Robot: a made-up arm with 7 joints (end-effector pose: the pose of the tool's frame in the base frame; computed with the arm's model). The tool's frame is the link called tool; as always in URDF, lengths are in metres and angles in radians. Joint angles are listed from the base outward.
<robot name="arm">
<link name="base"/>
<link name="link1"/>
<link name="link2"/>
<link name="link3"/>
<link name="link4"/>
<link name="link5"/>
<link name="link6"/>
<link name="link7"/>
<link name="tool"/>
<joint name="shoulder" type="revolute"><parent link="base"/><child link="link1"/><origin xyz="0.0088 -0.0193 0.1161" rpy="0 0 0"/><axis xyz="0.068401 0.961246 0.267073"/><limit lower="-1.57" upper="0.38"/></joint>
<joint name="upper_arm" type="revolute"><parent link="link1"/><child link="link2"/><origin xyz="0.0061 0.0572 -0.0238" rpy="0 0 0"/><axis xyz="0.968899 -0.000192 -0.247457"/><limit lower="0.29" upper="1.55"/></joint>
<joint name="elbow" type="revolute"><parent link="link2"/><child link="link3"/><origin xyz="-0.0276 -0.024 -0.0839" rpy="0 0 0"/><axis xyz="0.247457 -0.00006 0.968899"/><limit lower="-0.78" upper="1.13"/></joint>
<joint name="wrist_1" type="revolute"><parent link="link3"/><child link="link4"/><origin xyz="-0.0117 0.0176 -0.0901" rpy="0 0 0"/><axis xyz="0.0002 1 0.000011"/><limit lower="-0.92" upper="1.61"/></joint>
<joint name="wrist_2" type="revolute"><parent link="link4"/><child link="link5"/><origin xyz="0.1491 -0.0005 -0.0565" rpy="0 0 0"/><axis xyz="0.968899 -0.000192 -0.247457"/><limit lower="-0.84" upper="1.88"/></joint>
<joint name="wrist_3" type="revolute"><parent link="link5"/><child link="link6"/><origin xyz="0.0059 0.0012 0.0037" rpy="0 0 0"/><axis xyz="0.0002 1 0.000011"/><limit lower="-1.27" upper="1.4"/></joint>
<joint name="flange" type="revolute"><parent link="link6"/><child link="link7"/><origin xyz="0.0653 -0.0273 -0.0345" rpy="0 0 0"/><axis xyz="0.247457 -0.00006 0.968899"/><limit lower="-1.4" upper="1.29"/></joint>
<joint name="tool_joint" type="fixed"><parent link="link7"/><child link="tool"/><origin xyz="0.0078 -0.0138 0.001" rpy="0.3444 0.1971 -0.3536"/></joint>
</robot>
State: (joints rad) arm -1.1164 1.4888 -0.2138 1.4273 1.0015 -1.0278 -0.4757
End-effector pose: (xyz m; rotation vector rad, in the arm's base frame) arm 0.2374 0.3792 0.0706 1.9491 0.9284 -1.0266
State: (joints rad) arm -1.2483 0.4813 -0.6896 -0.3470 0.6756 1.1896 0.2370
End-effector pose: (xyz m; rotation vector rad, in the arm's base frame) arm 0.3383 -0.0841 0.1185 1.5516 -0.3518 0.2228
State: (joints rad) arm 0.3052 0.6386 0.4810 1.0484 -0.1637 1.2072 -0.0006
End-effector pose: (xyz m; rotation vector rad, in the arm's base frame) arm -0.1511 0.2261 -0.1967 -0.3699 2.3154 0.4545
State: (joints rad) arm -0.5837 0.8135 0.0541 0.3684 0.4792 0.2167 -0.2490
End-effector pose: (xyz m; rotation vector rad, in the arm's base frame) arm 0.3304 0.2075 -0.0595 1.5035 0.4709 -0.3501
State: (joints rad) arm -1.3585 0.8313 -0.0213 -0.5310 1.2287 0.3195 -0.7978
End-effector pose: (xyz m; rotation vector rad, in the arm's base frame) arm 0.2482 0.0343 0.2940 2.2086 -0.3469 0.4697
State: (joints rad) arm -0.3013 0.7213 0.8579 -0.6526 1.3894 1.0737 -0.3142
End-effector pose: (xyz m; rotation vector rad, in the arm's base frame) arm 0.1111 0.2445 0.1219 1.3250 0.6614 1.4258
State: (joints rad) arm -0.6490 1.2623 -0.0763 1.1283 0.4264 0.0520 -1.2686
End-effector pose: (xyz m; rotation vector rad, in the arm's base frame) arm 0.2139 0.3777 -0.0221 0.7162 1.4114 -0.9802
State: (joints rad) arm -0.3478 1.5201 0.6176 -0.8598 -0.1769 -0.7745 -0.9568
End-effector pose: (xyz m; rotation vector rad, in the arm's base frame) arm 0.1339 0.0217 0.1451 -2.4212 0.9908 1.2410
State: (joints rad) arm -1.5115 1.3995 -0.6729 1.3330 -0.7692 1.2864 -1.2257
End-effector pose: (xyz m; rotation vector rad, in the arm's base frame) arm 0.2711 0.3052 0.1167 -0.4963 0.4735 -0.4841
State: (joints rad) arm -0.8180 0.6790 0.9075 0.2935 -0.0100 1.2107 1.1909
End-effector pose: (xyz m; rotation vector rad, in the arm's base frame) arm 0.2802 0.2671 -0.0044 0.2765 1.0198 1.4243
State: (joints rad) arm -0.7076 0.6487 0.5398 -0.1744 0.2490 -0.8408 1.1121
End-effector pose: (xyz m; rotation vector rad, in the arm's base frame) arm 0.2612 0.1157 0.1574 0.6321 -1.7019 1.1376
